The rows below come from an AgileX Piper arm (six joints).
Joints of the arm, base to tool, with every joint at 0 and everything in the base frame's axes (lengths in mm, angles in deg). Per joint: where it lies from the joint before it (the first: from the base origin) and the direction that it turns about. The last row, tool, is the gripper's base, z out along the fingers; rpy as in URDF.
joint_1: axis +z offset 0 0 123
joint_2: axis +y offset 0 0 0
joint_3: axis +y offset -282.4 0 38.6
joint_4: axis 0.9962 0 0.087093 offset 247.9 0 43.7
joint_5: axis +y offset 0 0 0
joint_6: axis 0.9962 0 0.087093 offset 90.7 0 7.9
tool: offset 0 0 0 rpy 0 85.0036 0
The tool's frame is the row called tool.
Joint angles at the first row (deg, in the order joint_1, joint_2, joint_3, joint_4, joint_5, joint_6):
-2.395, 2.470, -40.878, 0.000, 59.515, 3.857
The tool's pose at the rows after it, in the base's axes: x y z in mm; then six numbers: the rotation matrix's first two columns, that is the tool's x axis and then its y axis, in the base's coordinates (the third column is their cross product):
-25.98, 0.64, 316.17, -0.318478, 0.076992, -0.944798, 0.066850, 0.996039, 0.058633
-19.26, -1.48, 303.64, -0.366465, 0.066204, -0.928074, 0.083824, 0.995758, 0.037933
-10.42, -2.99, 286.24, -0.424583, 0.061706, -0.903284, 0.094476, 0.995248, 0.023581
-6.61, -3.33, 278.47, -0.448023, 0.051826, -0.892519, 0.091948, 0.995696, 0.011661
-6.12, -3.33, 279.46, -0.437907, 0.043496, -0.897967, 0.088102, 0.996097, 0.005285
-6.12, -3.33, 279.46, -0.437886, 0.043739, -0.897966, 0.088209, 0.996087, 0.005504
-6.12, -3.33, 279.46, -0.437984, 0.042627, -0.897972, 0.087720, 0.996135, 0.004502
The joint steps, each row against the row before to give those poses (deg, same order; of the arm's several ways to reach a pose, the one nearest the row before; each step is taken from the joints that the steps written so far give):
-0.002, -2.736, 3.753, -0.321, 1.680, -0.055
0.000, -0.001, 2.673, -1.315, 0.282, -0.107
0.000, -0.001, 3.764, -0.819, -0.117, 0.000
0.000, 0.002, 1.704, -0.136, -0.267, -0.547
0.002, 0.000, -0.001, -0.003, -0.693, -0.423
0.000, 0.000, 0.000, 0.000, 0.000, 0.014
0.000, 0.000, 0.000, 0.000, 0.000, -0.064

